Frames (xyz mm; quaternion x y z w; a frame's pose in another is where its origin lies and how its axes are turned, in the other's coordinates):
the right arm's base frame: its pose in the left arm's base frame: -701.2 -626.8 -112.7 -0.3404 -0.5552 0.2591 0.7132
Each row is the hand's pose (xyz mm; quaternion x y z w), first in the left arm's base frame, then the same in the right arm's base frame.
Working: the left arm's base frame: its pose in the right arm's base frame: 712.7 316.1 -537.9 0.3404 0.5552 -0.2591 0.7132

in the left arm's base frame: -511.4 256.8 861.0 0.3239 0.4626 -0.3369 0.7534
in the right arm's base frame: 1307.3 -191.2 138.7 0.4203 0.7790 -0.4579 0.0829
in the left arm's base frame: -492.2 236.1 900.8 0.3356 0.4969 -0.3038 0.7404
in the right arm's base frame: 1321.1 -235.0 122.1 0.4515 0.7819 -0.4257 0.0592
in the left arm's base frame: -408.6 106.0 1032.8 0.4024 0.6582 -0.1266 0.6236
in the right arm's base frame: 1325.9 -418.8 35.4 -0.5995 -0.7545 0.2512 0.0905
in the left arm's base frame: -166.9 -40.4 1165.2 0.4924 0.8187 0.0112 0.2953
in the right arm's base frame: 1358.2 -612.0 -207.6 -0.6701 -0.6165 0.0632 0.4087
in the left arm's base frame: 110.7 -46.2 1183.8 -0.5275 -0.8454 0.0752 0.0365
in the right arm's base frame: 1434.5 -627.7 -474.7 -0.5411 -0.4716 0.0493 0.6945
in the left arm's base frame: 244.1 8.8 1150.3 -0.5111 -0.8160 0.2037 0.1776
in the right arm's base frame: 1488.2 -565.8 -598.1 -0.4024 -0.4203 0.1053 0.8065
